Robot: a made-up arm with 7 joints. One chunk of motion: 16 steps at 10 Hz.
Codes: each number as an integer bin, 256 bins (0 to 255) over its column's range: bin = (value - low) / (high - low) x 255, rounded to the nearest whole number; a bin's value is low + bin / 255 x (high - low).
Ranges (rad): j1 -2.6..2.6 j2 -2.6..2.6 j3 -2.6..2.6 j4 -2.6..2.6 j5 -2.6..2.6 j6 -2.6..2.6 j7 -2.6..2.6
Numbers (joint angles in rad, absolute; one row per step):
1: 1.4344 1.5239 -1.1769 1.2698 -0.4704 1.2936 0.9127
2: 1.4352 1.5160 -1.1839 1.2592 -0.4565 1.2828 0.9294
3: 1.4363 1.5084 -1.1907 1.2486 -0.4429 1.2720 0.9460
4: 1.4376 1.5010 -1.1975 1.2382 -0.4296 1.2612 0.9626
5: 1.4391 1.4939 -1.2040 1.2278 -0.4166 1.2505 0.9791
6: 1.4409 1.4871 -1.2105 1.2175 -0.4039 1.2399 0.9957
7: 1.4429 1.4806 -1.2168 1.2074 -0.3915 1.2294 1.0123
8: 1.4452 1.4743 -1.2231 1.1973 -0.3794 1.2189 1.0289
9: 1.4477 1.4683 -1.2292 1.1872 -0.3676 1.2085 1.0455
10: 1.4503 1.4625 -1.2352 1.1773 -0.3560 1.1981 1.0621
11: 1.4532 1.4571 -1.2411 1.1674 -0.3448 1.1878 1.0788
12: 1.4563 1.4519 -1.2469 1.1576 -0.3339 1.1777 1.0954
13: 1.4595 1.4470 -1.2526 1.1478 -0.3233 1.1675 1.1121
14: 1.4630 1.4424 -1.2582 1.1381 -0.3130 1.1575 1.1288
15: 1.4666 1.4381 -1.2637 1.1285 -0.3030 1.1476 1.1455
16: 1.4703 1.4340 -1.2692 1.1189 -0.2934 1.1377 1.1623
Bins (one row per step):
1: 198 202 70 190 104 191 172
2: 198 202 69 189 105 190 173
3: 198 201 69 189 106 190 174
4: 198 201 69 188 106 189 175
5: 198 201 68 188 107 189 176
6: 198 200 68 187 108 188 176
7: 198 200 68 187 108 188 177
8: 198 200 68 186 109 187 178
9: 198 200 67 186 109 187 179
10: 199 199 67 185 110 186 180
11: 199 199 67 185 111 186 180
12: 199 199 66 184 111 185 181
13: 199 198 66 184 112 185 182
14: 199 198 66 183 112 184 183
15: 199 198 66 183 113 184 184
16: 200 198 65 182 113 183 184

